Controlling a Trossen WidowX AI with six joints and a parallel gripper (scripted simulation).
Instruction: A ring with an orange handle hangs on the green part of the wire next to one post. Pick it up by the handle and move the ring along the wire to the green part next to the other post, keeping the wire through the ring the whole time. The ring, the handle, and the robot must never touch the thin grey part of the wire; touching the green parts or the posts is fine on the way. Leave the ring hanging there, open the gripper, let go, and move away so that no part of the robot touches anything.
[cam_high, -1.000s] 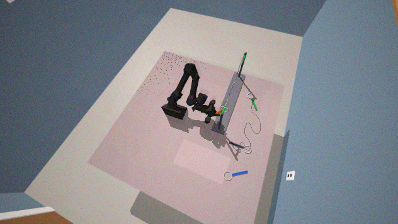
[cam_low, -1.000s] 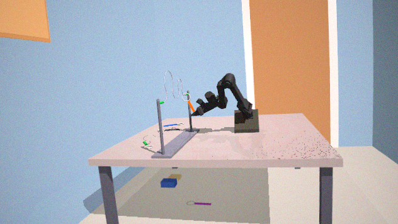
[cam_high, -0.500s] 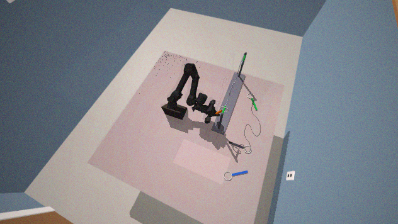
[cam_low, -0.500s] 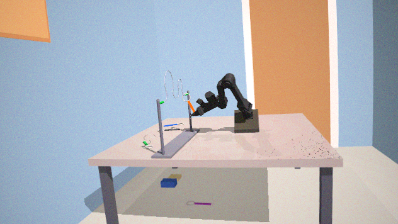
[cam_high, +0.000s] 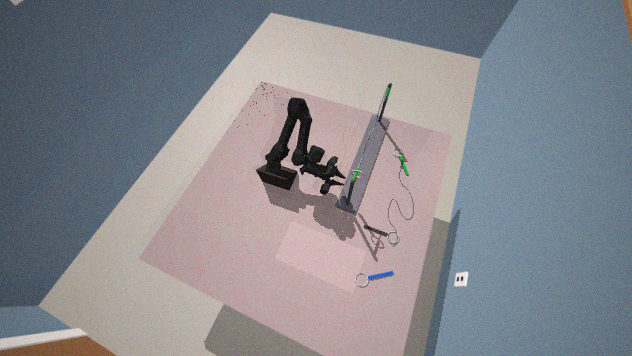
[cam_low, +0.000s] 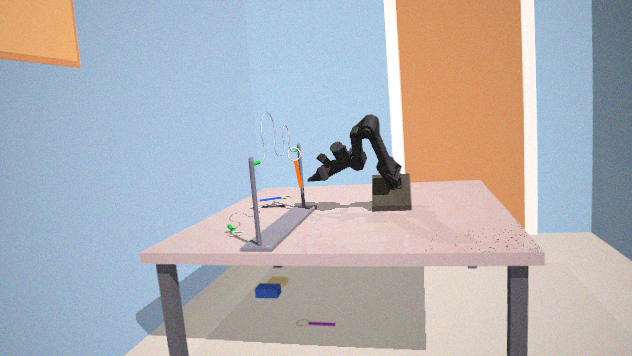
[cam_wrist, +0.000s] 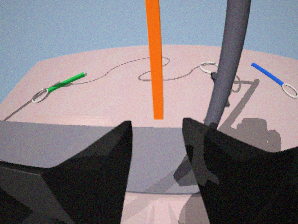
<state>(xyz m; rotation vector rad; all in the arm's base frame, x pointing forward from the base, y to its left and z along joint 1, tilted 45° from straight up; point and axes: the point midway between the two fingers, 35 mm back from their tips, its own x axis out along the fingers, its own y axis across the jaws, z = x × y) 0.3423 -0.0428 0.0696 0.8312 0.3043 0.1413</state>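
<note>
The orange-handled ring lies 8 cm above my gripper tip and 4 cm ahead of it. Also, from my gripper tip: green-handled ring 29 cm to the left, 27 cm ahead, 14 cm below; then dark-handled ring 25 cm ahead, 16 cm to the right, 14 cm below; then blue-handled ring 38 cm to the right, 22 cm ahead, 14 cm below.
</note>
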